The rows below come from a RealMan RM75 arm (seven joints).
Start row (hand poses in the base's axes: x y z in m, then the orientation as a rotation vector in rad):
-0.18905 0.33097 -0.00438 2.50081 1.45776 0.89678
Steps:
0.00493 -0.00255 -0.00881 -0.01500 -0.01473 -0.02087
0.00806 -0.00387 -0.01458 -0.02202 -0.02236 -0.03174
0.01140 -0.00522 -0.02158 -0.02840 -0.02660 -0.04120
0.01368 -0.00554 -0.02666 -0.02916 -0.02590 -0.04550
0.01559 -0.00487 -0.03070 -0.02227 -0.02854 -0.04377
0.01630 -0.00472 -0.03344 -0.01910 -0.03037 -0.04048
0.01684 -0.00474 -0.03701 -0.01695 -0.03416 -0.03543
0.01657 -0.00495 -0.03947 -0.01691 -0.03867 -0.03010
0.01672 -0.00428 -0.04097 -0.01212 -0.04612 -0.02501
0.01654 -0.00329 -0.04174 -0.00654 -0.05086 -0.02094
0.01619 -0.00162 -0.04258 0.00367 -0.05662 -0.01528
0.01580 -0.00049 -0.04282 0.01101 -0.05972 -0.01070
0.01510 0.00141 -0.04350 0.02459 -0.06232 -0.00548
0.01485 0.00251 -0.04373 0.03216 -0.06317 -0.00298
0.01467 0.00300 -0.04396 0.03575 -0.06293 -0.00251
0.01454 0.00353 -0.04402 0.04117 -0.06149 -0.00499
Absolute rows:
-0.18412 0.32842 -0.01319 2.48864 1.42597 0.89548
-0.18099 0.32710 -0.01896 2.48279 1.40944 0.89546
-0.17765 0.32575 -0.02596 2.47939 1.39582 0.89250
-0.17537 0.32543 -0.03104 2.48147 1.39021 0.89029
-0.17346 0.32610 -0.03508 2.48336 1.39117 0.89998
-0.17275 0.32625 -0.03782 2.48253 1.39484 0.90555
-0.17221 0.32623 -0.04139 2.47852 1.40045 0.91261
-0.17248 0.32602 -0.04385 2.47229 1.40641 0.91850
-0.17233 0.32669 -0.04535 2.46703 1.41070 0.93207
-0.17251 0.32768 -0.04612 2.46500 1.41431 0.94325
-0.17286 0.32935 -0.04696 2.46448 1.41933 0.96026
-0.17325 0.33048 -0.04720 2.46466 1.42394 0.97147
-0.17395 0.33238 -0.04788 2.46914 1.42896 0.98829
-0.17420 0.33348 -0.04811 2.47232 1.43136 0.99697
-0.17438 0.33397 -0.04834 2.47473 1.43171 1.00027
-0.17451 0.33450 -0.04840 2.48088 1.42817 1.00352

